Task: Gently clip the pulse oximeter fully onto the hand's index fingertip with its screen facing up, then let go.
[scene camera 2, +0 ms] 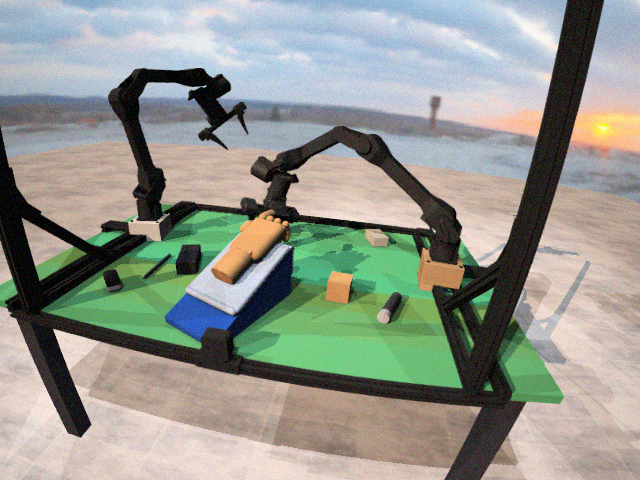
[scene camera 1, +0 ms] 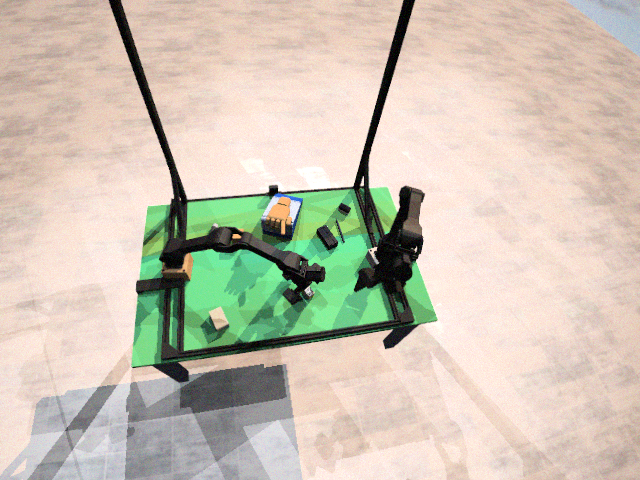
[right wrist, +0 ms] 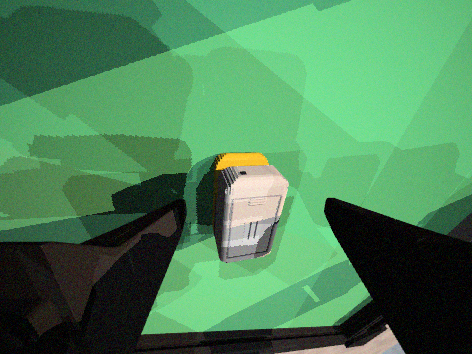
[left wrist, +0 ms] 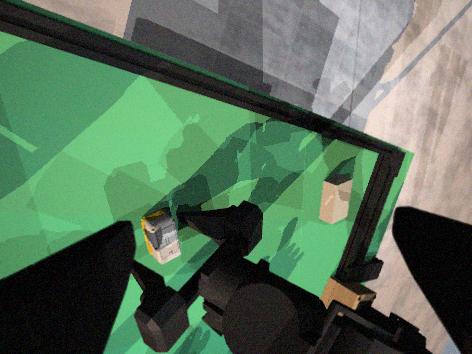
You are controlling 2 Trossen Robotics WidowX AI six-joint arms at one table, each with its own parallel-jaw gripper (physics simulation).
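Frame: origin at the left arm's base, x back, y up, z left, level; centimetres.
Seen in the pictures: left gripper, fingertip midpoint: [scene camera 2: 237,141] [scene camera 1: 361,289] [left wrist: 264,227]; right gripper, fingertip midpoint: [scene camera 1: 309,290] [right wrist: 255,205] [left wrist: 153,236]; left arm's base at its link origin: [scene camera 2: 149,217] [scene camera 1: 383,255]; right arm's base at its link origin: [scene camera 2: 442,257] [scene camera 1: 175,261].
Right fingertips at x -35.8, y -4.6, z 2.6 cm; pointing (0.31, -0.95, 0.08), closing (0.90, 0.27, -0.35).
Offsets run from my right fingertips to a thing's top centre. "*": to the spot under its first point.
The pulse oximeter {dy +2.0, dx -0.9, dz +0.0 cm} [scene camera 1: 308,292] [left wrist: 161,237] [right wrist: 252,215], white and grey with a yellow part, rests on the green table. My right gripper [scene camera 1: 301,294] [right wrist: 255,205] is open, low over it, with a finger on either side and a gap to each; it also shows in the left wrist view [left wrist: 157,240]. The orange hand {* dy +12.6, dx -0.4, dz -35.6 cm} [scene camera 1: 280,208] [scene camera 2: 253,241] lies on a white pad over a blue wedge {* dy +4.8, dx -3.8, dz -42.9 cm} [scene camera 2: 263,290]; one finger [scene camera 1: 283,227] extends past the others. The hand and right gripper hide the oximeter in scene camera 2. My left gripper [scene camera 2: 237,141] is open and empty, high above the table.
A black box {dy +2.2, dx +17.6, dz -21.8 cm} [scene camera 1: 327,236] [scene camera 2: 188,259], a thin black stick {dy -0.3, dx +25.6, dz -24.5 cm} [scene camera 1: 339,230] [scene camera 2: 157,266] and a small dark object {dy +2.0, dx +32.6, dz -34.6 cm} [scene camera 1: 344,208] [scene camera 2: 112,280] lie beside the wedge. An orange block {dy +3.7, dx -20.6, dz -35.0 cm} [scene camera 2: 339,287] and dark cylinder {dy +1.5, dx -31.3, dz -41.0 cm} [scene camera 2: 393,303] lie on its other side. A beige block {dy +1.7, dx -37.8, dz -1.0 cm} [scene camera 1: 218,318] [scene camera 2: 376,237] [left wrist: 336,201] stands farther off.
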